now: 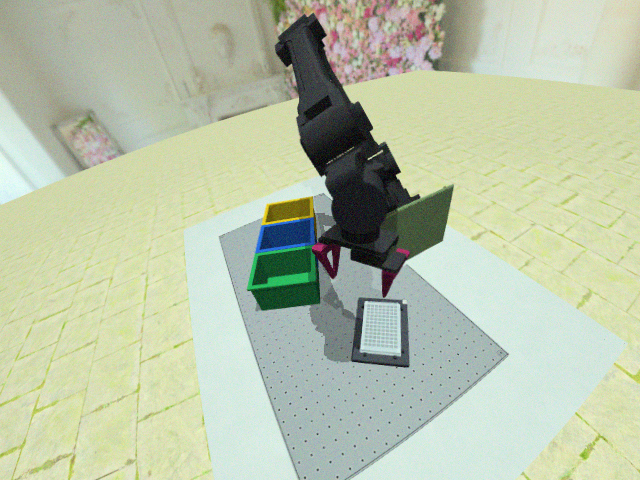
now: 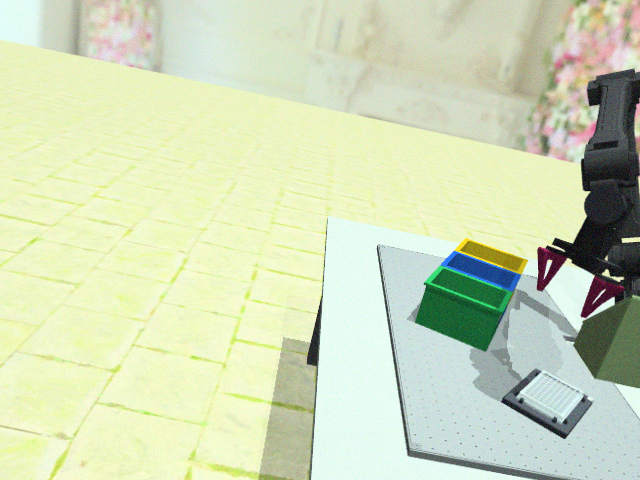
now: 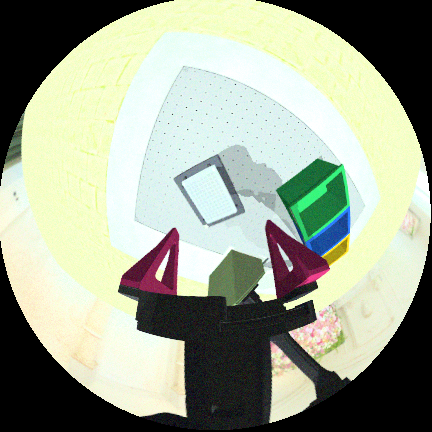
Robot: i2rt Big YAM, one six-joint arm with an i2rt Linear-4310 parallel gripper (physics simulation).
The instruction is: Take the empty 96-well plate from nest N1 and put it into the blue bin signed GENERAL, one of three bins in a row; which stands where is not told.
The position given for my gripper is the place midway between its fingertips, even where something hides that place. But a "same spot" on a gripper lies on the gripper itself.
my gripper: image 1 358, 286; image 2; image 3
white 96-well plate: image 1 381, 332; image 2 549, 395; image 3 206, 189
same spot on green bin: (image 3: 301, 183) = (image 1: 294, 295)
same spot on my gripper: (image 3: 158, 304) = (image 2: 588, 267)
